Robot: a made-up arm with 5 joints. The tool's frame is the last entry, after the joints.
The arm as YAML. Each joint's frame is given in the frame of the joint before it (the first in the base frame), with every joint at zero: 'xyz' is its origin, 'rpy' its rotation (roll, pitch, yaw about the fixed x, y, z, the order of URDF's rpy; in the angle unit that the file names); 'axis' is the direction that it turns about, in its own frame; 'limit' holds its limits. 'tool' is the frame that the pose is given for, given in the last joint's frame.
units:
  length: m
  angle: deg
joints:
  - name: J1
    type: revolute
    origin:
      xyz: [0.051, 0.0, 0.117]
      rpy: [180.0, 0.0, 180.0]
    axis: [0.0, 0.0, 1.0]
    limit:
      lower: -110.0
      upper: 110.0
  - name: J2
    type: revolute
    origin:
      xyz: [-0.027, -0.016, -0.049]
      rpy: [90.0, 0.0, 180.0]
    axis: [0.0, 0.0, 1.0]
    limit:
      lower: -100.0
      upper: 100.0
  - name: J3
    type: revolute
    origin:
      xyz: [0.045, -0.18, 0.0]
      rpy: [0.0, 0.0, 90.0]
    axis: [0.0, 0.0, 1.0]
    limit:
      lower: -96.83
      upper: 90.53
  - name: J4
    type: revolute
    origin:
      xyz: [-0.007, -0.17, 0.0]
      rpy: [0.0, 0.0, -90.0]
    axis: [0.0, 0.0, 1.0]
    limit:
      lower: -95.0
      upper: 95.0
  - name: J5
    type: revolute
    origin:
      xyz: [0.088, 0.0, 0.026]
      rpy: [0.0, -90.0, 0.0]
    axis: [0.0, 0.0, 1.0]
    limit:
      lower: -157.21
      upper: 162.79
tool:
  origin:
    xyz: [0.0, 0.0, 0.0]
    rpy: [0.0, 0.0, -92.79]
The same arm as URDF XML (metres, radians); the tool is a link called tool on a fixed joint. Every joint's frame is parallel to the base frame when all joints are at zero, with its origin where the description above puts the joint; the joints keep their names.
<robot name="arm">
<joint name="J1" type="revolute"><parent link="base_link"/><child link="link1"/><origin xyz="0.051 0 0.117" rpy="0 0 0"/><axis xyz="0 0 -1"/><limit lower="-1.9199" upper="1.9199"/></joint>
<joint name="J2" type="revolute"><parent link="link1"/><child link="link2"/><origin xyz="0.027 -0.016 0.049" rpy="0 0 0"/><axis xyz="0 1 0"/><limit lower="-1.7453" upper="1.7453"/></joint>
<joint name="J3" type="revolute"><parent link="link2"/><child link="link3"/><origin xyz="0.045 0 0.18" rpy="0 0 0"/><axis xyz="0 1 0"/><limit lower="-1.69" upper="1.58"/></joint>
<joint name="J4" type="revolute"><parent link="link3"/><child link="link4"/><origin xyz="0.17 0 0.007" rpy="0 0 0"/><axis xyz="0 1 0"/><limit lower="-1.6581" upper="1.6581"/></joint>
<joint name="J5" type="revolute"><parent link="link4"/><child link="link5"/><origin xyz="0.088 0.026 0" rpy="0 0 0"/><axis xyz="-1 0 0"/><limit lower="-2.7438" upper="2.8412"/></joint>
<joint name="tool_joint" type="fixed"><parent link="link5"/><child link="tool"/><origin xyz="0 0 0" rpy="1.5708 -1.5221 -1.5708"/></joint>
<link name="base_link"/>
<link name="link1"/>
<link name="link2"/>
<link name="link3"/>
<link name="link4"/>
<link name="link5"/>
<link name="tool"/>
</robot>

